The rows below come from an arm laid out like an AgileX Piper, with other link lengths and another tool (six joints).
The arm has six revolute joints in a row. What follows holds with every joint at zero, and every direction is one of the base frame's.
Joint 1 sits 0.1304 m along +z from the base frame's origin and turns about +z.
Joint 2 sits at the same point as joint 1 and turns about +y.
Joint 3 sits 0.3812 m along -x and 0.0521 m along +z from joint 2 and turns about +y.
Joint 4 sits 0.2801 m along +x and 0.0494 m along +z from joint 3 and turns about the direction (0.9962, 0, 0.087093).
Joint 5 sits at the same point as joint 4 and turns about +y.
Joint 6 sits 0.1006 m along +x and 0.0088 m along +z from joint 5 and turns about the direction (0.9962, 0, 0.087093).
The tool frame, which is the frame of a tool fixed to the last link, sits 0.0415 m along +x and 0.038 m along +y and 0.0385 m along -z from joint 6; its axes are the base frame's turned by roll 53.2, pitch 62.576 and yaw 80.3 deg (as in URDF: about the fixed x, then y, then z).
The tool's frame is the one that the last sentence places.
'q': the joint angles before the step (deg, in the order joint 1, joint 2, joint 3, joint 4, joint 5, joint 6). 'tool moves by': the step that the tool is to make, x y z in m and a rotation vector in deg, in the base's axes. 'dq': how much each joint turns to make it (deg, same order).
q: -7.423 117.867 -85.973 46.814 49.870 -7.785
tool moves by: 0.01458 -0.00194 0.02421 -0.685 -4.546 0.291
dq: 0.000 0.052 -4.976 -0.273 0.390 0.108
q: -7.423 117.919 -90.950 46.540 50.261 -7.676
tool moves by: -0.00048 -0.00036 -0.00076 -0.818 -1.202 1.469
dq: 0.000 0.104 -0.217 0.198 -0.001 -2.119
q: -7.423 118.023 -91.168 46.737 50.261 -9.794
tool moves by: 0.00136 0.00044 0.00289 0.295 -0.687 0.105
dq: 0.000 0.000 -0.387 0.607 0.000 -0.455
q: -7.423 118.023 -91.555 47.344 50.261 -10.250
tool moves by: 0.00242 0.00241 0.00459 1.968 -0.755 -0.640
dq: -0.001 0.000 0.000 2.536 -0.211 -0.617
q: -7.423 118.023 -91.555 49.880 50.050 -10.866
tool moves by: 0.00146 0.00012 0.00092 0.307 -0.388 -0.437
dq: 0.000 0.000 0.000 0.564 -0.434 -0.114
